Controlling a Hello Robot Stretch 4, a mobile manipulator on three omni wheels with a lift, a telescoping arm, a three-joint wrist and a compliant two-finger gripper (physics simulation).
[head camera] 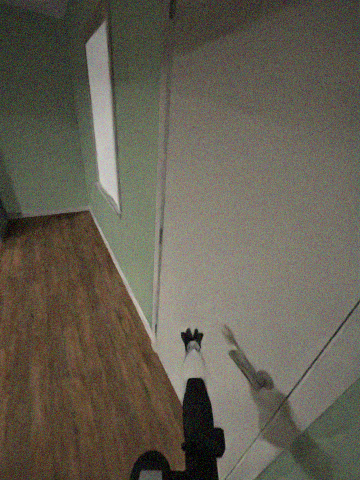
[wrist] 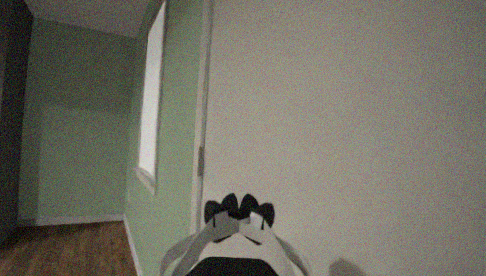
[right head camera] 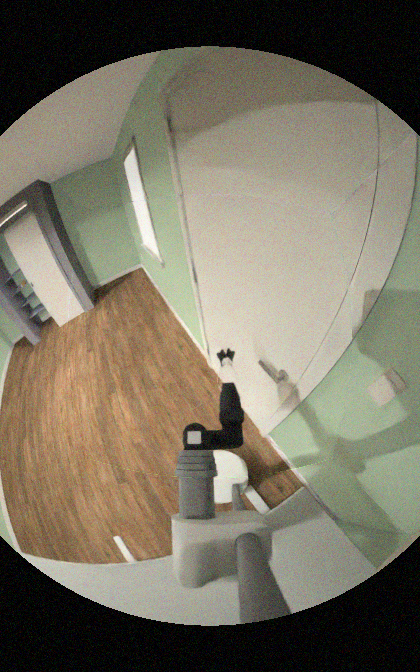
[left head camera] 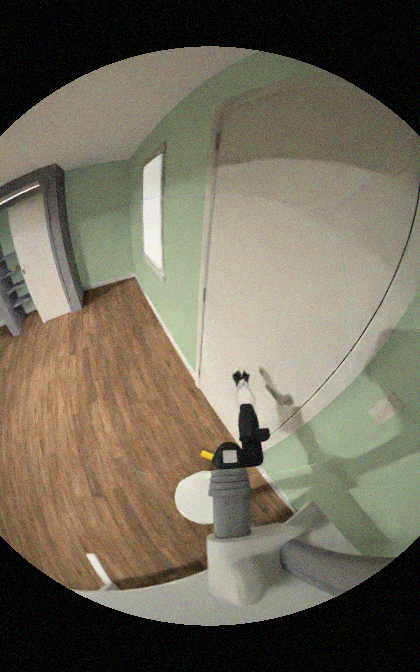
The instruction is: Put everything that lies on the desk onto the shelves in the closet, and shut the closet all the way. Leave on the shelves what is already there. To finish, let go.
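My gripper (head camera: 192, 336) (left head camera: 241, 377) (right head camera: 226, 356) (wrist: 240, 208) is shut, with nothing between its fingers, in front of the large white door. A small yellow box (left head camera: 206, 455) shows left of my wrist joint in the left head view, partly hidden behind it; I cannot tell whether it rests on anything. The grey closet frame (left head camera: 65, 245) (right head camera: 64, 245) stands at the far left, with a white panel (left head camera: 39, 260) (right head camera: 47, 270) beside an opening where shelves show. A small orange thing (left head camera: 15, 268) (right head camera: 23, 283) is on them. The light surface (left head camera: 150, 602) (right head camera: 115, 575) at the bottom looks like the desk.
The white door (head camera: 260, 200) (left head camera: 290, 270) (right head camera: 280, 240) (wrist: 350, 125) fills the right. A white round thing (left head camera: 192, 497) (right head camera: 231, 472) stands low by my arm. A bright window (head camera: 102, 115) (left head camera: 153, 215) (right head camera: 140, 200) (wrist: 151, 100) is in the green wall. Wooden floor (head camera: 65, 325) (left head camera: 100, 425) (right head camera: 115, 400) lies left.
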